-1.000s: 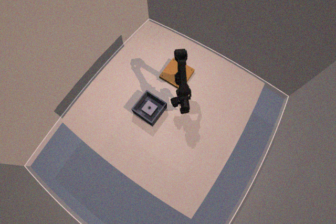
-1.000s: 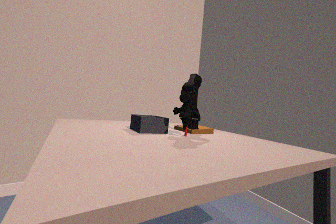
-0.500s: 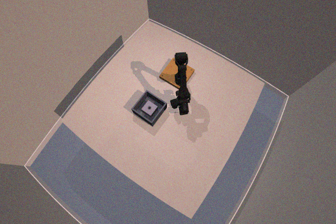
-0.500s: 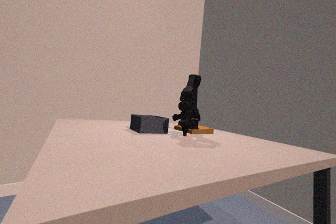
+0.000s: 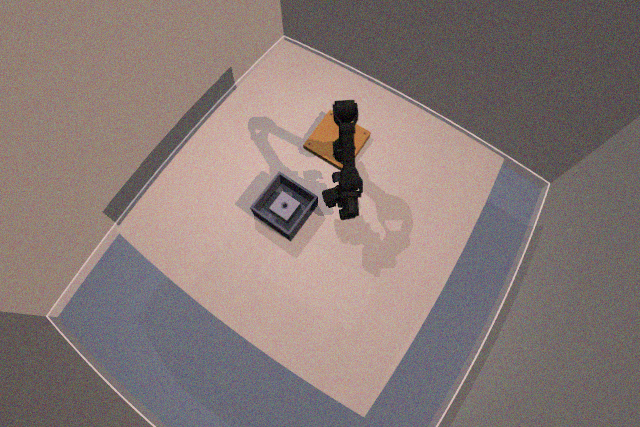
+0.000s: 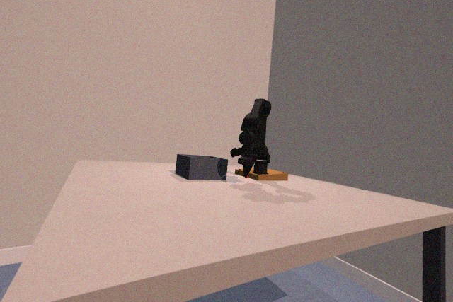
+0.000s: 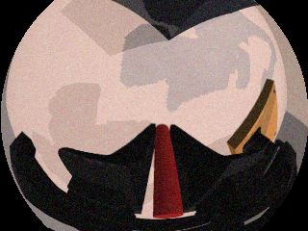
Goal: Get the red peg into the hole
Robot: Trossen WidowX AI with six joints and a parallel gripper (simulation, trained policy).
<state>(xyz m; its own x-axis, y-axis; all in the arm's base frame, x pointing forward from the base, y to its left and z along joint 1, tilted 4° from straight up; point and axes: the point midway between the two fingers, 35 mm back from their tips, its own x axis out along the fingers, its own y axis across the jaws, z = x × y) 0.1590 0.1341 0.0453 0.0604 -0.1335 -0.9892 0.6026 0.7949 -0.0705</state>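
Right now my gripper tip is 180 mm short of the dark box and 140 mm to the left of it. Also, from my gripper tip: red peg (10 mm to the left, 30 mm above).
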